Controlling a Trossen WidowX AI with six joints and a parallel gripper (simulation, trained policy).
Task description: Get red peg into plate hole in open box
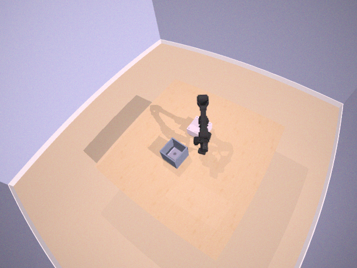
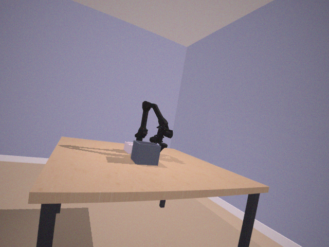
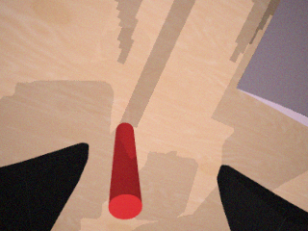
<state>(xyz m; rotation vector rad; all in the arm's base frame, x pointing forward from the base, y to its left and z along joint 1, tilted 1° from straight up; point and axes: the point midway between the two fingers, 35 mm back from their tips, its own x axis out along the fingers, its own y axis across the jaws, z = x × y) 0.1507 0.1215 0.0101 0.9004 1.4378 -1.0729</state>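
My gripper tip is 20 mm short of the red peg, 10 mm to the right of it and 10 mm above it. Also, from my gripper tip: pale plate: 200 mm ahead, 160 mm to the right.
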